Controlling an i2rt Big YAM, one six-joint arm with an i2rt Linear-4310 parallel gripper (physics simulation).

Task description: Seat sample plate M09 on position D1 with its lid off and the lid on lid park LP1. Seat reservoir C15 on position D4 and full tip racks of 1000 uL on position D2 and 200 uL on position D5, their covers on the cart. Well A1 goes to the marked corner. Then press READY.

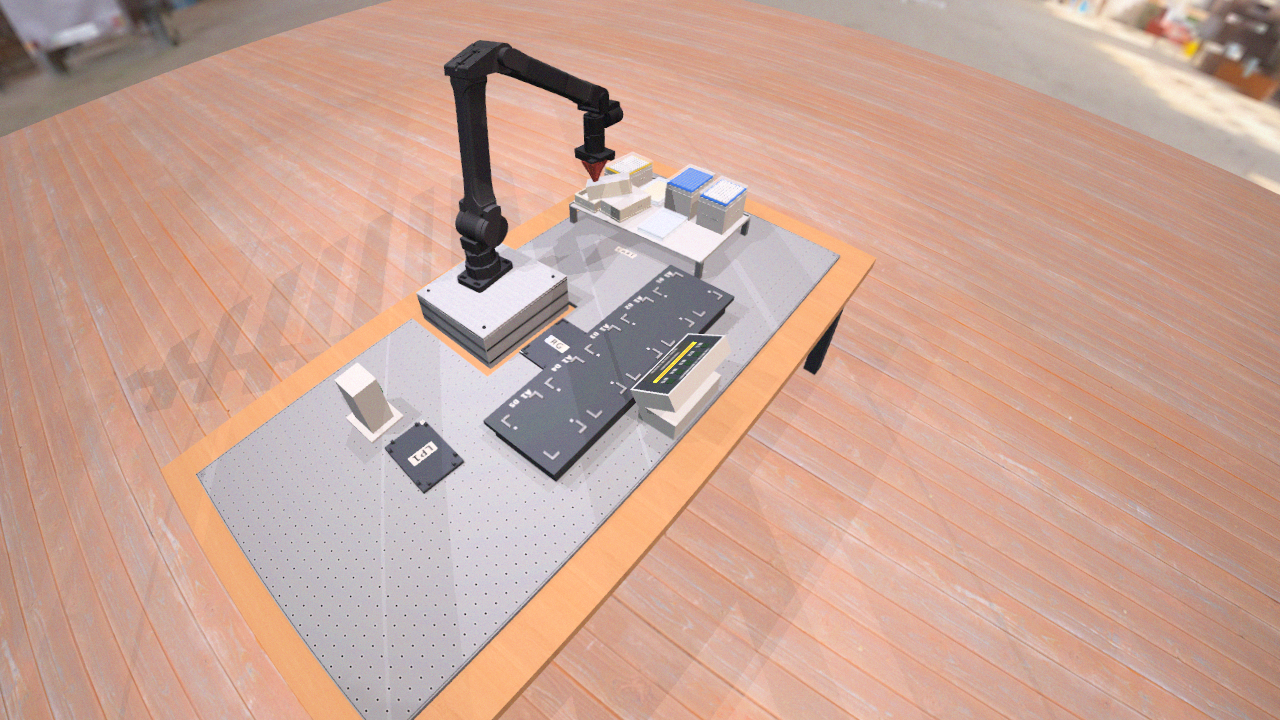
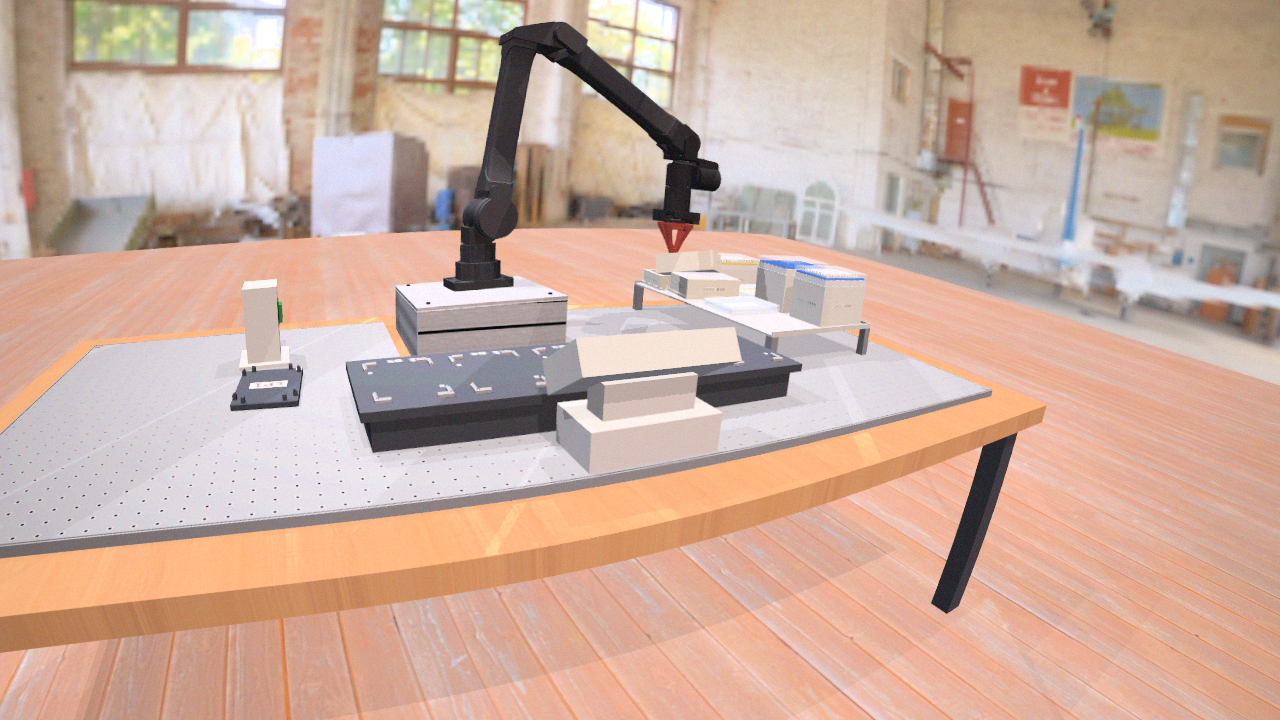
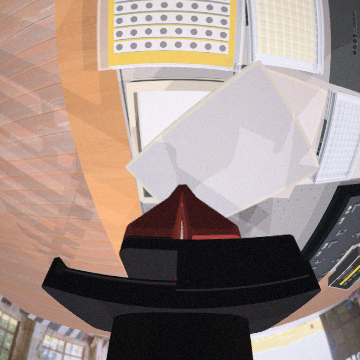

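Observation:
My gripper point(image 1: 594, 179) point(image 2: 674, 250) point(image 3: 181, 190) is shut and empty, pointing down above the cart point(image 1: 693, 246) point(image 2: 778, 325). Below it, a pale box point(image 1: 608, 185) point(image 2: 687, 260) point(image 3: 225, 145) lies skewed and tilted across two pale boxes; their labels are unreadable. A yellow rack point(image 1: 631, 164) point(image 3: 170, 30) stands behind. Two tall blue-rimmed racks point(image 1: 690, 179) point(image 1: 723, 190) stand at the cart's far end. A yellowish plate point(image 3: 287, 35) and a whitish plate point(image 1: 662, 222) point(image 3: 342, 137) lie on the cart. The deck point(image 1: 537, 420) point(image 2: 402, 385) and lid park LP1 point(image 1: 429, 470) point(image 2: 259, 398) bear no labware.
A display console point(image 1: 684, 367) point(image 2: 644, 358) stands at the deck's front edge. A white block point(image 1: 365, 398) point(image 2: 261, 317) with a green button point(image 2: 280, 311) stands beside LP1. The arm's raised base point(image 1: 492, 300) point(image 2: 483, 313) stands behind the deck, near the dark RG pad point(image 1: 537, 349).

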